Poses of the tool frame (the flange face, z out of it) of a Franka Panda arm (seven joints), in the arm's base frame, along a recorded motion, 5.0 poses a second.
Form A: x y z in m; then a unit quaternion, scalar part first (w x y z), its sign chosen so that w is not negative.
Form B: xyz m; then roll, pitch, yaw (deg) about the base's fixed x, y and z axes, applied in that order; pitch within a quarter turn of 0, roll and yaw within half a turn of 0. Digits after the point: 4 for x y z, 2 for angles.
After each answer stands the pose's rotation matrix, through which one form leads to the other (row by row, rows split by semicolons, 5 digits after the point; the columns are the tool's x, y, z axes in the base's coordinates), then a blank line. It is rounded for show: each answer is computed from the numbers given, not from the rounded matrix.
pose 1, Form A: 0.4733 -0.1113 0.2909 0.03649 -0.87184 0.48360 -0.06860
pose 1, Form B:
0.4733 -0.1113 0.2909 -172.50 -4.84 -58.35
0.52286 -0.83823 0.15491; -0.84824 -0.52960 -0.00272; 0.08432 -0.12998 -0.98793

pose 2, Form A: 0.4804 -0.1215 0.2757 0.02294 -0.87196 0.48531 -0.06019
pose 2, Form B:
0.4804 -0.1215 0.2757 -174.33 -4.74 -58.43
0.52170 -0.84359 0.12723; -0.84911 -0.52789 -0.01842; 0.08270 -0.09843 -0.99170

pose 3, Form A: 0.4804 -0.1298 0.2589 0.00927 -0.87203 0.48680 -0.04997
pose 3, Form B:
0.4804 -0.1298 0.2589 -176.27 -4.48 -58.49
0.52105 -0.84809 0.09618; -0.84994 -0.52588 -0.03248; 0.07813 -0.06482 -0.99483

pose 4, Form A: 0.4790 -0.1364 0.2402 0.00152 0.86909 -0.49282 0.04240
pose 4, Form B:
0.4790 -0.1364 0.2402 -177.75 -4.31 -59.20
0.51066 -0.85675 0.07220; -0.85649 -0.51425 -0.04443; 0.07520 -0.03915 -0.99640

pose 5, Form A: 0.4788 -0.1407 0.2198 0.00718 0.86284 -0.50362 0.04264
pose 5, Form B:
0.4788 -0.1407 0.2198 -178.24 -4.64 -60.61
0.48910 -0.86970 0.06635; -0.86848 -0.49263 -0.05534; 0.08082 -0.03056 -0.99626

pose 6, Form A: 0.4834 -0.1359 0.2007 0.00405 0.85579 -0.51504 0.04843
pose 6, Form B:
0.4834 -0.1359 0.2007 -177.53 -4.99 -62.19
0.46478 -0.88192 0.07872; -0.88114 -0.46944 -0.05682; 0.08706 -0.04295 -0.99528

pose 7, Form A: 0.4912 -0.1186 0.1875 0.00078 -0.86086 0.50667 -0.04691
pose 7, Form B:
0.4912 -0.1186 0.1875 -177.19 -4.59 -61.07
0.48217 -0.87227 0.08156; -0.87242 -0.48657 -0.04619; 0.07998 -0.04888 -0.99560

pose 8, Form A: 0.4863 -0.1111 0.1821 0.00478 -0.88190 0.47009 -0.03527
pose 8, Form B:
0.4863 -0.1111 0.1821 -177.61 -3.31 -56.19
0.55554 -0.82881 0.06670; -0.82948 -0.55798 -0.02473; 0.05772 -0.04159 -0.99747

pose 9, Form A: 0.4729 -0.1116 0.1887 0.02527 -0.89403 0.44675 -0.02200
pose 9, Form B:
0.4729 -0.1116 0.1887 -176.28 -0.96 -53.13
0.59986 -0.79771 0.06192; -0.79993 -0.59955 0.02553; 0.01676 -0.06484 -0.99775

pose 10, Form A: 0.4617 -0.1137 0.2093 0.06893 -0.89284 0.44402 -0.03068
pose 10, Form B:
0.4617 -0.1137 0.2093 -171.35 0.37 -52.86
0.60381 -0.78864 0.11600; -0.79710 -0.59619 0.09584; -0.00643 -0.15033 -0.98861

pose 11, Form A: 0.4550 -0.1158 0.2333 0.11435 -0.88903 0.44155 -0.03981
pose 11, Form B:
0.4550 -0.1158 0.2333 -166.20 1.73 -52.61
0.60690 -0.77600 0.17177; -0.79421 -0.58392 0.16816; -0.03020 -0.23848 -0.97068

